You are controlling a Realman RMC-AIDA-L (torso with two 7-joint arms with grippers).
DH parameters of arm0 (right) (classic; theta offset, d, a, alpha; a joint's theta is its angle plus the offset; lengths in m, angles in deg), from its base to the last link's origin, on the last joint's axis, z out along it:
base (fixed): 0 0 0 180
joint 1: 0 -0.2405 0 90
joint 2: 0 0 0 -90
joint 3: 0 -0.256 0 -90
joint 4: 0 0 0 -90
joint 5: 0 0.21 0 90
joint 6: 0 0 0 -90
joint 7: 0 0.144 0 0
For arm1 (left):
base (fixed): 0 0 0 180
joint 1: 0 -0.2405 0 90
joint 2: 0 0 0 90
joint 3: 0 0.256 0 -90
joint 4: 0 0 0 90
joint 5: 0 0.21 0 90
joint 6: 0 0 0 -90
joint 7: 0 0.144 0 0
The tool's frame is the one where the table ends.
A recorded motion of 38 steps. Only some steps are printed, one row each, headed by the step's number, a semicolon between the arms.
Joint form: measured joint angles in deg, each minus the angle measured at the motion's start. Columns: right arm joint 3, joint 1, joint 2, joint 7, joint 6, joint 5, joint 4; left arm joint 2, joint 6, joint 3, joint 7, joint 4, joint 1, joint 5.
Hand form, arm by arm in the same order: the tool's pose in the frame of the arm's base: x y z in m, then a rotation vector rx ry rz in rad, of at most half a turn. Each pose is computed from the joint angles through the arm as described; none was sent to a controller.
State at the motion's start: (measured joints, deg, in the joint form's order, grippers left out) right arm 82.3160 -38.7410 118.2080 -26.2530 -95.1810 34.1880 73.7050; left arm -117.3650 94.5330 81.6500 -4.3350 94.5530 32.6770 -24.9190
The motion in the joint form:
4: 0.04 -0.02 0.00 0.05 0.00 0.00 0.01; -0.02 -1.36 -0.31 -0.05 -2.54 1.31 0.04
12: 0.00 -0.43 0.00 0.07 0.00 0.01 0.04; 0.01 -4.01 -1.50 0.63 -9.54 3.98 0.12
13: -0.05 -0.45 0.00 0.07 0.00 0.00 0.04; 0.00 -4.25 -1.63 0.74 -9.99 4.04 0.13
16: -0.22 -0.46 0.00 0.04 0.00 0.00 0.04; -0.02 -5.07 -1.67 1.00 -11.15 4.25 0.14
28: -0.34 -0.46 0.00 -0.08 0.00 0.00 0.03; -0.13 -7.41 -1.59 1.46 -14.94 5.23 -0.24
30: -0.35 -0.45 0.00 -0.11 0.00 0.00 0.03; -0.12 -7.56 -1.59 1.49 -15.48 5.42 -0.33
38: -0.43 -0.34 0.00 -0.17 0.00 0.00 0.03; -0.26 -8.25 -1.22 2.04 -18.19 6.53 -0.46
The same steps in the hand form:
4: 0.1669 0.3458 -0.0126 -2.6398 1.0640 -0.6056; -0.1491 0.3577 0.0406 -2.0908 -1.3740 0.2791
12: 0.1643 0.3471 -0.0124 -2.6421 1.0546 -0.6027; -0.1568 0.3709 0.0317 -2.0814 -1.4135 0.2984
13: 0.1642 0.3472 -0.0123 -2.6417 1.0547 -0.6019; -0.1580 0.3716 0.0312 -2.0798 -1.4171 0.2987
16: 0.1643 0.3476 -0.0118 -2.6408 1.0563 -0.5988; -0.1601 0.3736 0.0292 -2.0792 -1.4199 0.2995
28: 0.1643 0.3477 -0.0116 -2.6413 1.0556 -0.5971; -0.1646 0.3790 0.0208 -2.0836 -1.4349 0.3031
30: 0.1644 0.3477 -0.0115 -2.6415 1.0553 -0.5970; -0.1652 0.3795 0.0197 -2.0845 -1.4388 0.3062
38: 0.1651 0.3475 -0.0113 -2.6409 1.0578 -0.5962; -0.1667 0.3815 0.0124 -2.0984 -1.4426 0.3332

